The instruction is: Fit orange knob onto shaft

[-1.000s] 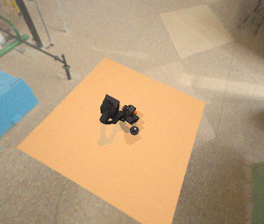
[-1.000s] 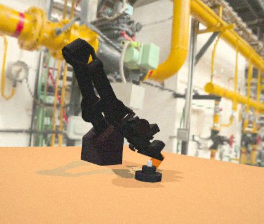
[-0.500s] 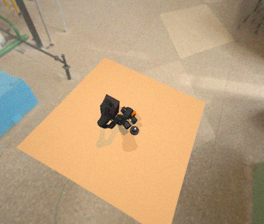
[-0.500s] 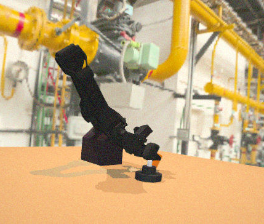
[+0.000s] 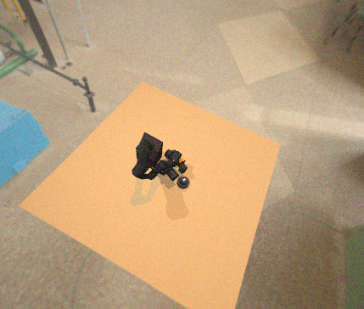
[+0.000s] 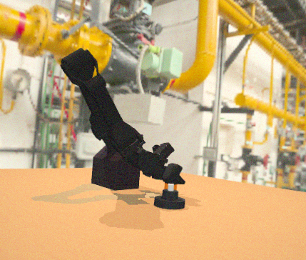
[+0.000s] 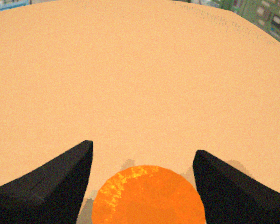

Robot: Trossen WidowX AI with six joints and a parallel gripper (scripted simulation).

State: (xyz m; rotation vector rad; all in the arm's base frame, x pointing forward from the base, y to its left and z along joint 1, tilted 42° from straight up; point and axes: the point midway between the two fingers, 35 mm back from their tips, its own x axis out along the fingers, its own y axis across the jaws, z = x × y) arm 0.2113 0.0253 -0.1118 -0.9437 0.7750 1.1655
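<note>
The orange knob is 10 mm behind my gripper tip and 30 mm to the right of it. Also, from my gripper tip: round black pedestal: 100 mm ahead, 140 mm to the right, 10 mm below.
</note>
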